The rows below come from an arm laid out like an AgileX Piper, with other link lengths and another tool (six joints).
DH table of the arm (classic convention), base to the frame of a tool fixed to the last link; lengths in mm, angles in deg. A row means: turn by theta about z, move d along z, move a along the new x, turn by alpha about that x. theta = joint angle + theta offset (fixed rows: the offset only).
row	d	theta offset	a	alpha
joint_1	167.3	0	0	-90
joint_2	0	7.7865	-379.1	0
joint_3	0	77.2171	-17.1	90
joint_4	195.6	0	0	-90
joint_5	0	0	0	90
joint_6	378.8	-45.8	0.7	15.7
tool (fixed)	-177.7	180	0	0
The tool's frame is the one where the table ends.
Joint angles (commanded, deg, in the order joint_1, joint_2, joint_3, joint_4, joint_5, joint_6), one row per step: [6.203, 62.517, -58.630, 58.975, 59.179, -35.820]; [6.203, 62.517, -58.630, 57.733, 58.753, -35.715]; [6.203, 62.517, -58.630, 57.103, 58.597, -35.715]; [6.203, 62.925, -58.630, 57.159, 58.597, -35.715]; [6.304, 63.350, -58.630, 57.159, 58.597, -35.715]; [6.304, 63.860, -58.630, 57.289, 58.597, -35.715]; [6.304, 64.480, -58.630, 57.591, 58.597, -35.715]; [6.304, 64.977, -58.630, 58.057, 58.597, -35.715]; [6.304, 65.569, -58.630, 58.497, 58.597, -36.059]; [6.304, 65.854, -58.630, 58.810, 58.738, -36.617]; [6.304, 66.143, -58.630, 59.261, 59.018, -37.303]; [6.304, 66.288, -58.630, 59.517, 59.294, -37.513]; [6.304, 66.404, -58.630, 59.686, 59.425, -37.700]
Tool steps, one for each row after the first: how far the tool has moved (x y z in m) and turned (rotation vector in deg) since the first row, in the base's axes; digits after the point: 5 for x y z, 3 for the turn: [0.00185, -0.00238, -0.00344, -1.157, -0.274, -0.433]; [0.00257, -0.00360, -0.00525, -1.771, -0.426, -0.576]; [0.00450, -0.00329, -0.00606, -1.762, -0.014, -0.569]; [0.00619, -0.00286, -0.00710, -1.810, 0.407, -0.462]; [0.00857, -0.00235, -0.00797, -1.739, 0.928, -0.453]; [0.01144, -0.00149, -0.00862, -1.509, 1.578, -0.444]; [0.01372, -0.00040, -0.00848, -1.103, 2.125, -0.441]; [0.01643, 0.00054, -0.00894, -0.881, 2.494, -0.286]; [0.01719, 0.00110, -0.00922, -0.848, 2.447, 0.082]; [0.01745, 0.00193, -0.00923, -0.734, 2.386, 0.622]; [0.01710, 0.00253, -0.00910, -0.592, 2.530, 0.948]; [0.01715, 0.00288, -0.00907, -0.518, 2.581, 1.141]
